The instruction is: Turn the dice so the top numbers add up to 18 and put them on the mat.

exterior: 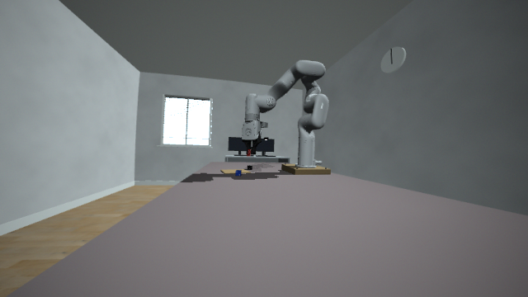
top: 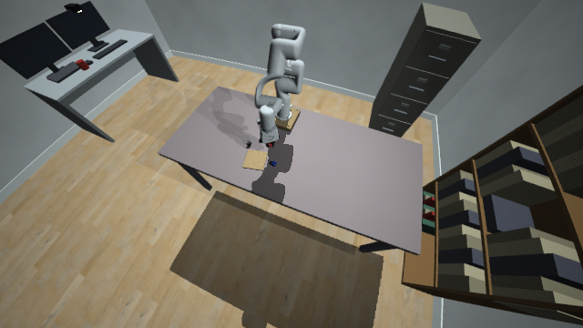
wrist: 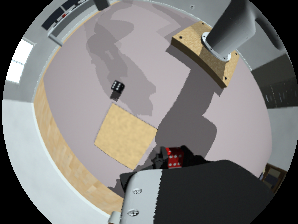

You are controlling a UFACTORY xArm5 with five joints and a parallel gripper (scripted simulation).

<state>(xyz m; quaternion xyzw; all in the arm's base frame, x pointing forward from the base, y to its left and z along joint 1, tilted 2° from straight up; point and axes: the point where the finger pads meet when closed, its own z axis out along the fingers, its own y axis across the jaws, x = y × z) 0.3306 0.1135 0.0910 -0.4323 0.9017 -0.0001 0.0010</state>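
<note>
Now: the tan mat 90 mm ahead of my hand, 70 mm to the right of it and 120 mm below it. The rest, counted from my hand: black die (10 mm ahead, 180 mm to the right, 110 mm below); blue die (60 mm ahead, 60 mm to the left, 110 mm below); red die (10 mm below).
</note>
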